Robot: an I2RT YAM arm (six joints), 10 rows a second.
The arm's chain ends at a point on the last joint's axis. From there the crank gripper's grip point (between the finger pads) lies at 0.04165 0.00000 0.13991 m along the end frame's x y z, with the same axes.
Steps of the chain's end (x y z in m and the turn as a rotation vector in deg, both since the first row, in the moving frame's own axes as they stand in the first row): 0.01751 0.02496 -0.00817 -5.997 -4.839 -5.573; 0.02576 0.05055 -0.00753 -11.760 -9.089 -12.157; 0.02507 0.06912 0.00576 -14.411 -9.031 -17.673; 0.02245 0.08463 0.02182 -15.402 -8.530 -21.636; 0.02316 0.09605 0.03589 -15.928 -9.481 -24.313; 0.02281 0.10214 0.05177 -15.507 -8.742 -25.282; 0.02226 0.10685 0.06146 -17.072 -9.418 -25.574; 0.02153 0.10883 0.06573 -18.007 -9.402 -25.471; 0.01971 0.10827 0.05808 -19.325 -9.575 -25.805; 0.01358 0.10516 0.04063 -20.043 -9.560 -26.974
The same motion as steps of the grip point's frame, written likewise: 0.00611 0.03626 -0.00572 -5.997 -4.839 -5.573; 0.00555 0.07306 -0.00481 -11.760 -9.089 -12.157; 0.00657 0.09495 0.00765 -14.411 -9.031 -17.673; 0.00603 0.11033 0.02338 -15.402 -8.530 -21.636; 0.00493 0.12201 0.03771 -15.928 -9.481 -24.313; 0.00621 0.12613 0.05366 -15.507 -8.742 -25.282; 0.00492 0.13475 0.06276 -17.072 -9.418 -25.574; 0.00475 0.13895 0.06648 -18.007 -9.402 -25.471; 0.00330 0.14135 0.05809 -19.325 -9.575 -25.805; -0.00221 0.13922 0.04029 -20.043 -9.560 -26.974
